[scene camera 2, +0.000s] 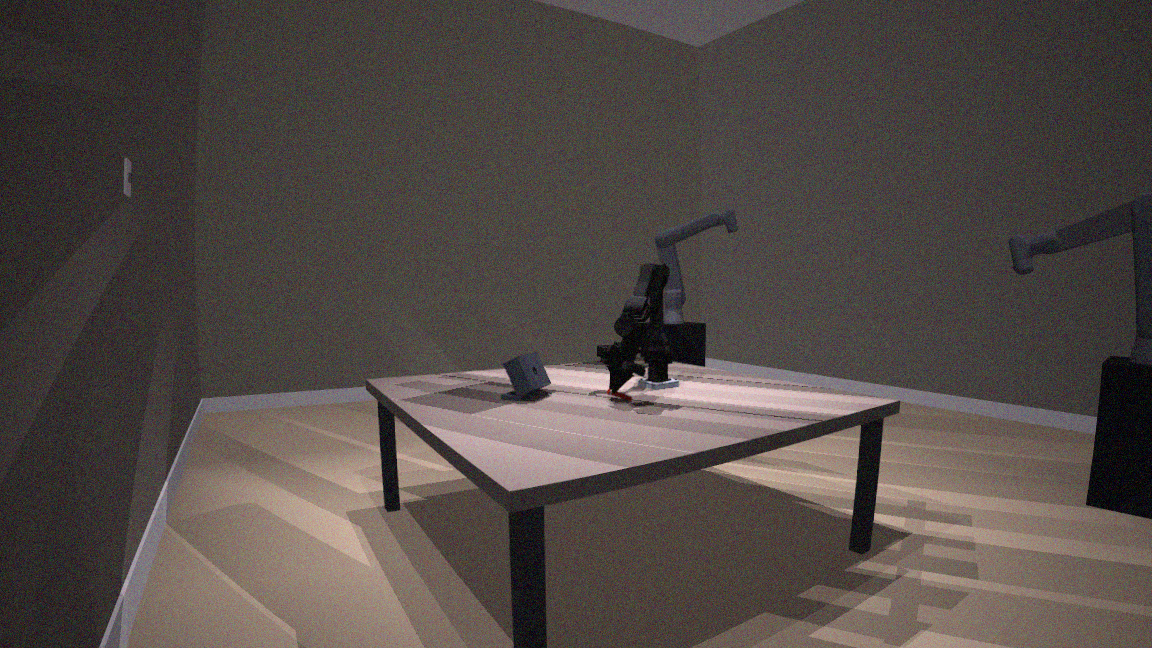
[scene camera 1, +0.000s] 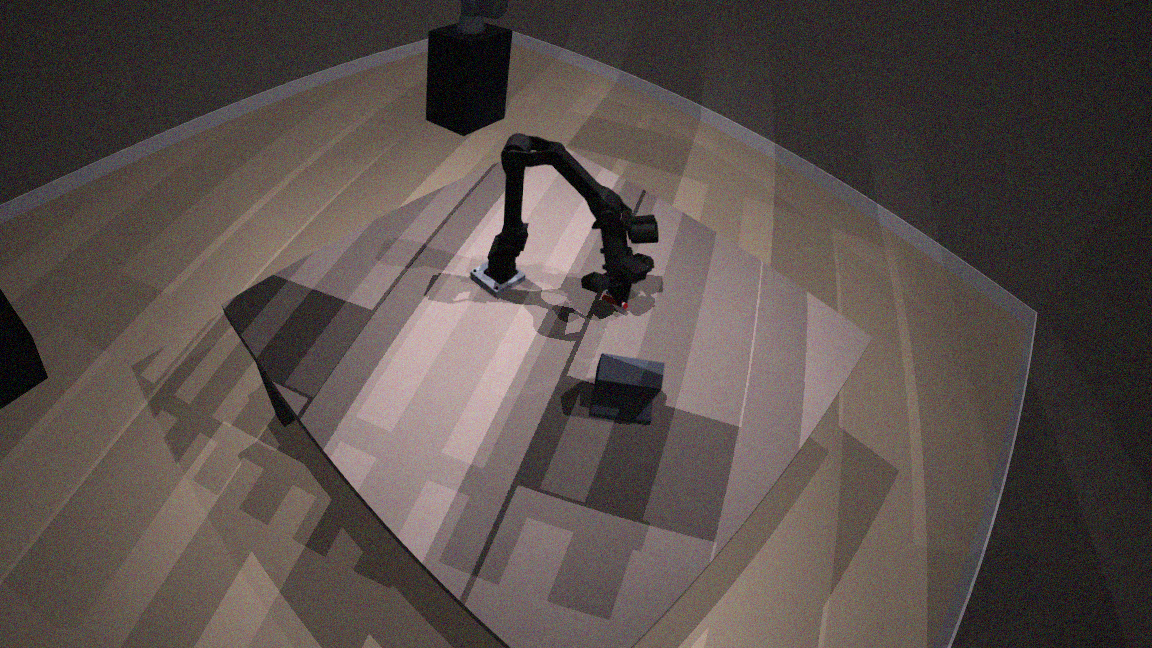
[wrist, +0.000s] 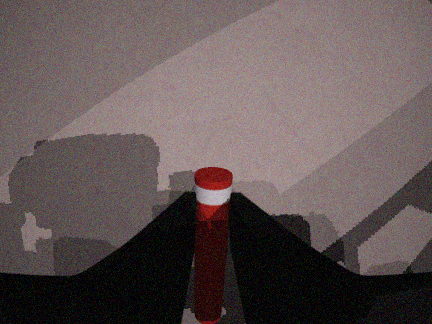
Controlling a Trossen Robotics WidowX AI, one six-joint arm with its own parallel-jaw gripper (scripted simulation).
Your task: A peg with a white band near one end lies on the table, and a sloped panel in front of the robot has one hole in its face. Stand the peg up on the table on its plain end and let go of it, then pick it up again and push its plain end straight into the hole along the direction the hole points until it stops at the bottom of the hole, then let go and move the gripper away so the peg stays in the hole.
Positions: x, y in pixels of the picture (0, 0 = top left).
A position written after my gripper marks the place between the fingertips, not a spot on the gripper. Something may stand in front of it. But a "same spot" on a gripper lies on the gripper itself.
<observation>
my gripper: scene camera 2 611, 392; scene camera 1; wrist
same spot on my gripper: [scene camera 1: 620, 286] = [wrist: 343, 282]
</observation>
